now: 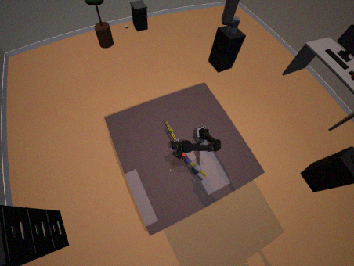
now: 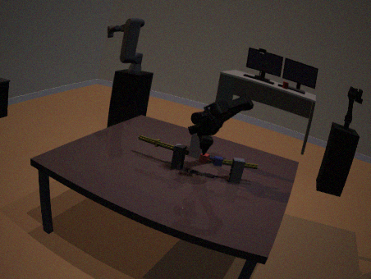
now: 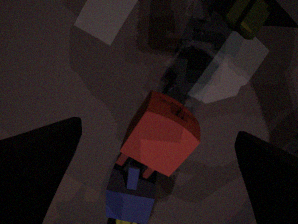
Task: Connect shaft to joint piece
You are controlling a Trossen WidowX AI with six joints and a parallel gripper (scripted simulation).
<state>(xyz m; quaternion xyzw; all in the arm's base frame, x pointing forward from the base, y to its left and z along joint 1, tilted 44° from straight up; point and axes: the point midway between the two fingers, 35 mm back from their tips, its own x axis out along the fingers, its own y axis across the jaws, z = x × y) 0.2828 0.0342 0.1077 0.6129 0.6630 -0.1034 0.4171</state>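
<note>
Now: gripper tip 1 cm past the red square joint piece, 2 cm to the right of it and 3 cm above it.
</note>
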